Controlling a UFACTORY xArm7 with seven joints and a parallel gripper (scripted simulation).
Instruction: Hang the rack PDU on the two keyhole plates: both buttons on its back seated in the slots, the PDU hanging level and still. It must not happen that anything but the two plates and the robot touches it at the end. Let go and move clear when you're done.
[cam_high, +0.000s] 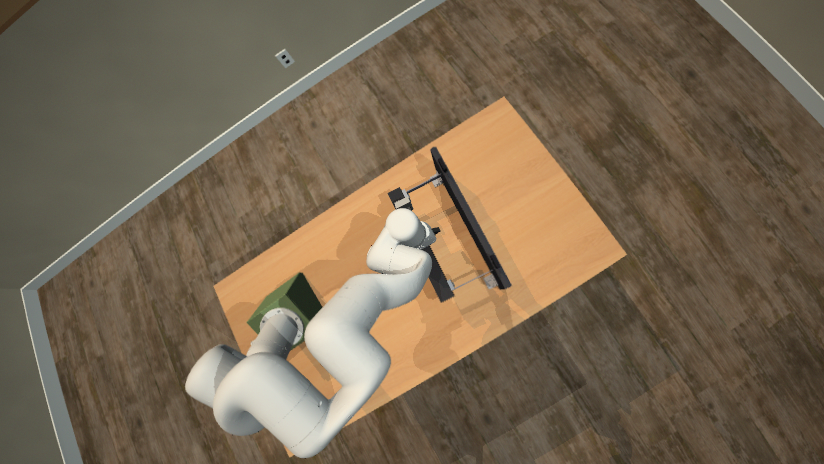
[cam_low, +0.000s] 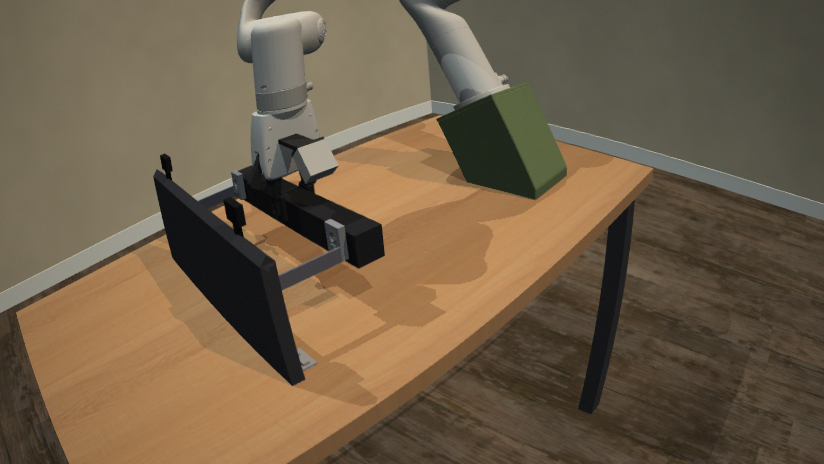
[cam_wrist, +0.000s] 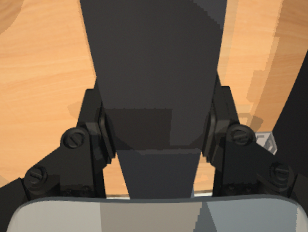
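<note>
Now: hand 20 mm short of the rack PDU and 10 mm above it. From my hand the other things lie so: black upright panel: 160 mm ahead, 30 mm below, 20 mm to the right.
</note>
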